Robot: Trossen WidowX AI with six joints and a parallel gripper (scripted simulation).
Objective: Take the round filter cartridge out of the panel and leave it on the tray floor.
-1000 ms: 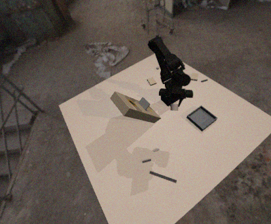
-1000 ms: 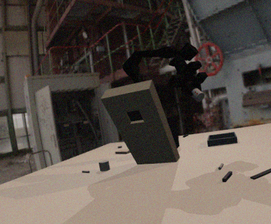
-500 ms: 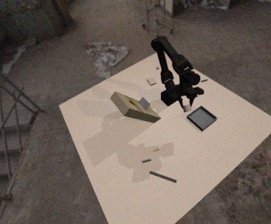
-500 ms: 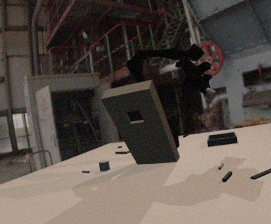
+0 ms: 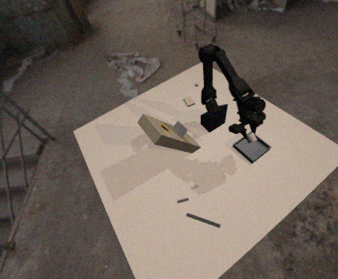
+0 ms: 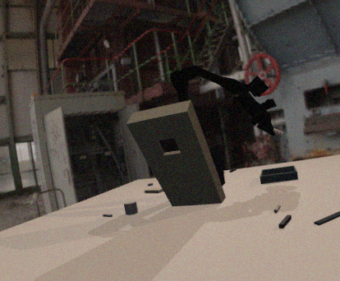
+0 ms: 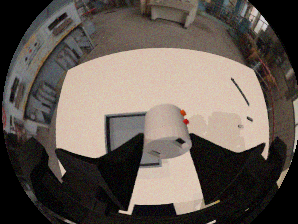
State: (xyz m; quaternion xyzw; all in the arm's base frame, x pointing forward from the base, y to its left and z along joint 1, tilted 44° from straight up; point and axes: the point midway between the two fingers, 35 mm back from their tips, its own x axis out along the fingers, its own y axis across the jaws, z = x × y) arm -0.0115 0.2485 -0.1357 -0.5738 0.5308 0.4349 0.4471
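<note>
Now: the dark tray 18 cm below my gripper tip, 7 cm behind it and 1 cm to the right of it. From my gripper tip the other things lie so: tan service panel 32 cm ahead, 26 cm to the right, 2 cm below; filter cartridge right at my gripper tip.
</note>
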